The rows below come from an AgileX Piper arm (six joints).
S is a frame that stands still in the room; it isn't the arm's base.
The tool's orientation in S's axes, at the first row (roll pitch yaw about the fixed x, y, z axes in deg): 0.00, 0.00, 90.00
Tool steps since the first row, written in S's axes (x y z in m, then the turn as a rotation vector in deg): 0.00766, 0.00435, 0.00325, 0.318, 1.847, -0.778; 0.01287, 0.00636, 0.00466, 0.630, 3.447, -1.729; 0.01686, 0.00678, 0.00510, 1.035, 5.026, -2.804; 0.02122, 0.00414, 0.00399, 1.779, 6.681, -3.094; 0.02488, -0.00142, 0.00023, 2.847, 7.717, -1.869; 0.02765, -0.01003, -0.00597, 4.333, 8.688, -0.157; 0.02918, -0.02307, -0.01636, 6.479, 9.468, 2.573; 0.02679, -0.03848, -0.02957, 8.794, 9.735, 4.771
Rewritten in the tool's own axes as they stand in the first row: 0.00435, -0.00766, 0.00325, 1.847, -0.318, -0.778; 0.00636, -0.01287, 0.00466, 3.447, -0.630, -1.729; 0.00678, -0.01686, 0.00510, 5.026, -1.035, -2.804; 0.00414, -0.02122, 0.00399, 6.681, -1.779, -3.094; -0.00142, -0.02488, 0.00023, 7.717, -2.847, -1.869; -0.01003, -0.02765, -0.00597, 8.688, -4.333, -0.157; -0.02307, -0.02918, -0.01636, 9.468, -6.479, 2.573; -0.03848, -0.02679, -0.02957, 9.735, -8.794, 4.771
